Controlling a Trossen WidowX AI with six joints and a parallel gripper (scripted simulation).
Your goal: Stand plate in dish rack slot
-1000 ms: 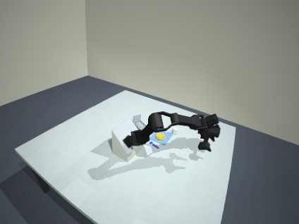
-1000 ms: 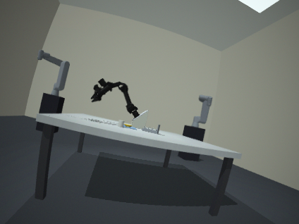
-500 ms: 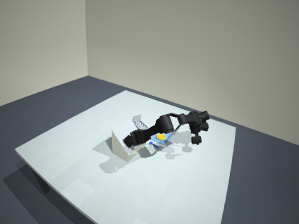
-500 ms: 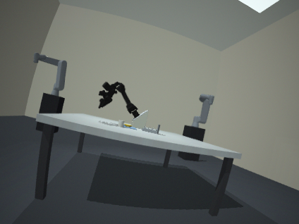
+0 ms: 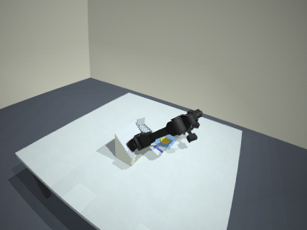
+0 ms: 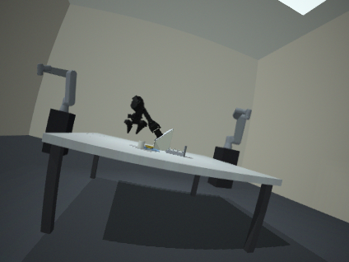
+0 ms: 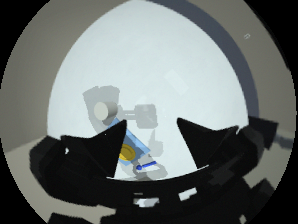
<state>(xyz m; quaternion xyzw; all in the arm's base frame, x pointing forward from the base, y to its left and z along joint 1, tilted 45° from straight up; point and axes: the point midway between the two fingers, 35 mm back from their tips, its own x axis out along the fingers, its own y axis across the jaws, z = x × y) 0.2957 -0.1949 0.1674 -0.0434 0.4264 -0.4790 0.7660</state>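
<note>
Right now the yellow plate is 30 mm behind my gripper tip, 150 mm to the left of it and 70 mm below it. From my gripper tip the other things lie so: blue spoon 120 mm behind, 160 mm to the left, 80 mm below; then small white cup 90 mm ahead, 80 mm to the left, 60 mm below; then light blue mat 10 mm behind, 150 mm to the left, 80 mm below.
</note>
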